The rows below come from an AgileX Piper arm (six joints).
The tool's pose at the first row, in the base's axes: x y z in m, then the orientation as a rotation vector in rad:
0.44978 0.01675 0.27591 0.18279 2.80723 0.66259
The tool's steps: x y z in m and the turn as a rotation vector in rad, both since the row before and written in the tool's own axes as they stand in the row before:
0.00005 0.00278 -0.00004 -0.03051 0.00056 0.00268
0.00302 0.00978 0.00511 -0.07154 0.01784 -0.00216
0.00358 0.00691 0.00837 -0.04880 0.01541 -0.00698
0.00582 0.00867 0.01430 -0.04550 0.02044 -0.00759
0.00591 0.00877 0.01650 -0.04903 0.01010 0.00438
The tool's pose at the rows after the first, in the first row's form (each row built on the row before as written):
0.44990 0.01921 0.27720 0.18073 2.79606 0.70573
0.44896 0.03061 0.27692 0.15875 2.78217 0.80931
0.44792 0.04133 0.27310 0.13462 2.77282 0.87948
0.44593 0.05727 0.26566 0.10790 2.76786 0.94648
0.44388 0.07486 0.25727 0.10170 2.75245 1.01797

